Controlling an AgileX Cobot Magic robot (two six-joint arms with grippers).
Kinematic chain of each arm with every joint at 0, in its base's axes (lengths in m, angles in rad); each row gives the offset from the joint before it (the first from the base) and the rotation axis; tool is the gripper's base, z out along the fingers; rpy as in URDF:
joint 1: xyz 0 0 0.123 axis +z
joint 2: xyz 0 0 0 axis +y
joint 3: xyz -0.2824 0 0.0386 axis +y
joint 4: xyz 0.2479 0 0.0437 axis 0.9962 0 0.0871
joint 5: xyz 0 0 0 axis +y
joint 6: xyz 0.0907 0 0.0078 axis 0.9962 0 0.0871
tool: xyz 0 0 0 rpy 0 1.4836 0
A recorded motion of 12 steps. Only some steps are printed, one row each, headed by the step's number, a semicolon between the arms.
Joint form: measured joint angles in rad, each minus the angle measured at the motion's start. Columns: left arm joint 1, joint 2, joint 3, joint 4, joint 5, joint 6; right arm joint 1, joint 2, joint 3, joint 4, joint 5, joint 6.
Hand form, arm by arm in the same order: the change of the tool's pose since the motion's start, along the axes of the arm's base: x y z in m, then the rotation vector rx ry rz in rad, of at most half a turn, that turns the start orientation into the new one. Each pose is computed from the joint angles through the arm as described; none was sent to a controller.
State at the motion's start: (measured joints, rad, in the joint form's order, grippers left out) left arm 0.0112 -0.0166 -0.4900 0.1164 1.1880 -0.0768; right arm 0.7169 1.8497 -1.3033 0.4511 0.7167 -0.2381
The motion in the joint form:
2: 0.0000 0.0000 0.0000 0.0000 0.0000 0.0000; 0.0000 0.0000 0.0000 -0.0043 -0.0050 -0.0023
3: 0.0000 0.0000 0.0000 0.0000 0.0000 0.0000; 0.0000 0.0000 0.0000 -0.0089 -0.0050 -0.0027
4: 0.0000 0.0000 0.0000 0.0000 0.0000 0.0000; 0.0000 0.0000 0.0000 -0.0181 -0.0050 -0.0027
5: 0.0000 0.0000 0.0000 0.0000 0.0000 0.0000; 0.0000 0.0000 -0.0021 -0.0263 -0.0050 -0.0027
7: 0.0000 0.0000 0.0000 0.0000 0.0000 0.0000; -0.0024 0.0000 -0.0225 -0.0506 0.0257 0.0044
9: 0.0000 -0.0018 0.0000 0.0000 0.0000 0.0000; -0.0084 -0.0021 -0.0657 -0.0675 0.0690 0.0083
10: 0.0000 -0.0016 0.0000 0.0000 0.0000 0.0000; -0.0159 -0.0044 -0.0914 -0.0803 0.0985 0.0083
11: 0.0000 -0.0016 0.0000 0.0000 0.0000 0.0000; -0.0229 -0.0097 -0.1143 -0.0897 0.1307 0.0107
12: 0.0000 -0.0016 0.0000 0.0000 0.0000 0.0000; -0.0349 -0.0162 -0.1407 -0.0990 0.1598 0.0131
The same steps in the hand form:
2: 0.0000 0.0000 0.0000 0.0000 0.0000 0.0000; 0.0005 -0.0001 0.0000 -0.0010 -0.0077 0.0019
3: 0.0000 0.0000 0.0000 0.0000 0.0000 0.0000; 0.0006 -0.0003 -0.0001 -0.0041 -0.0106 0.0043
4: 0.0000 0.0000 0.0000 0.0000 0.0000 0.0000; 0.0009 -0.0007 -0.0003 -0.0103 -0.0160 0.0084
5: 0.0000 0.0000 0.0000 0.0000 0.0000 0.0000; 0.0014 -0.0009 0.0001 -0.0145 -0.0224 0.0121
7: 0.0000 0.0000 0.0000 0.0000 0.0000 0.0000; 0.0029 -0.0015 0.0042 -0.0310 -0.0241 0.0253
9: -0.0003 0.0000 0.0000 0.0000 -0.0018 0.0000; 0.0067 -0.0011 0.0153 -0.0336 -0.0322 0.0377
10: -0.0002 0.0000 0.0000 0.0000 -0.0016 0.0000; 0.0097 -0.0026 0.0221 -0.0393 -0.0378 0.0450
11: -0.0002 0.0000 0.0000 0.0000 -0.0016 0.0000; 0.0115 -0.0045 0.0294 -0.0438 -0.0384 0.0500
12: -0.0002 0.0000 0.0000 0.0000 -0.0016 0.0000; 0.0149 -0.0078 0.0382 -0.0445 -0.0452 0.0483

